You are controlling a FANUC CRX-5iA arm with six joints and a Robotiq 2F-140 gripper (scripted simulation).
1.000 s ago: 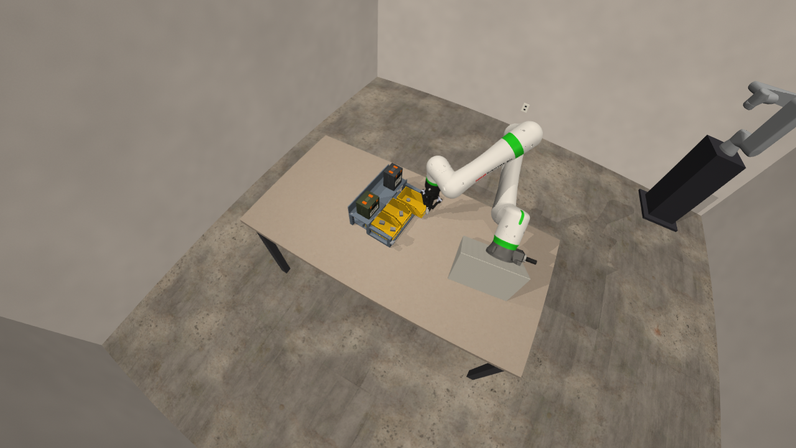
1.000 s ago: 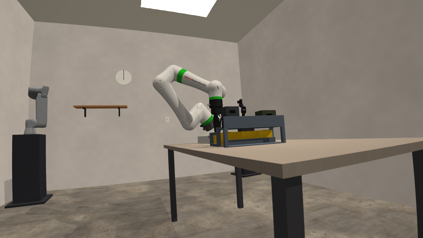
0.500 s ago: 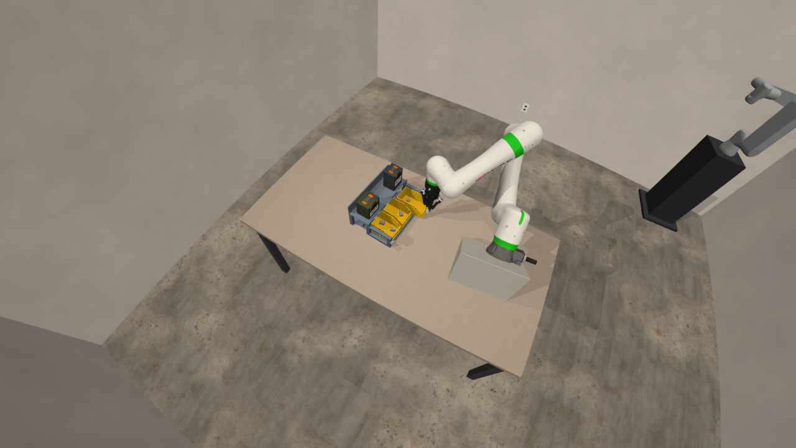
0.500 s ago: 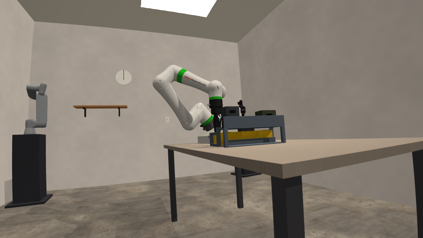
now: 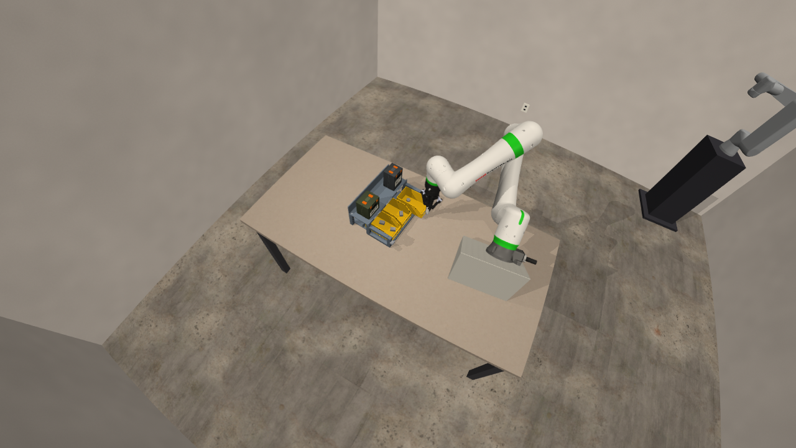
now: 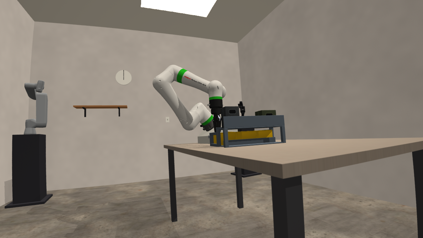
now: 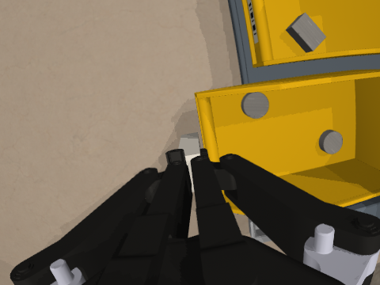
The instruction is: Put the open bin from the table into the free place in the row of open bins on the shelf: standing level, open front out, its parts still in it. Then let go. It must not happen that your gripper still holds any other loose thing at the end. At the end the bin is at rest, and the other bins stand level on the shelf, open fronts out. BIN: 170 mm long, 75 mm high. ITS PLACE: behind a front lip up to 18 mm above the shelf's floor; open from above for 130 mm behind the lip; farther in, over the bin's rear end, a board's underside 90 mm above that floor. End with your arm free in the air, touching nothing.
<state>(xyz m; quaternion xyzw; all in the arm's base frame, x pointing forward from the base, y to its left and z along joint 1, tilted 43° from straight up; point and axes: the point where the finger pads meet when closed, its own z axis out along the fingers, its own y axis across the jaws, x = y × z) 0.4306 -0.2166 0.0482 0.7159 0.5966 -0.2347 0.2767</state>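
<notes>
Now: hand 8 cm short of the shelf lip, 10 cm to the right of it and 4 cm above it. The rest, counted from my hand: grey shelf floor: 21 cm ahead, 8 cm to the left, 5 cm below.
</notes>
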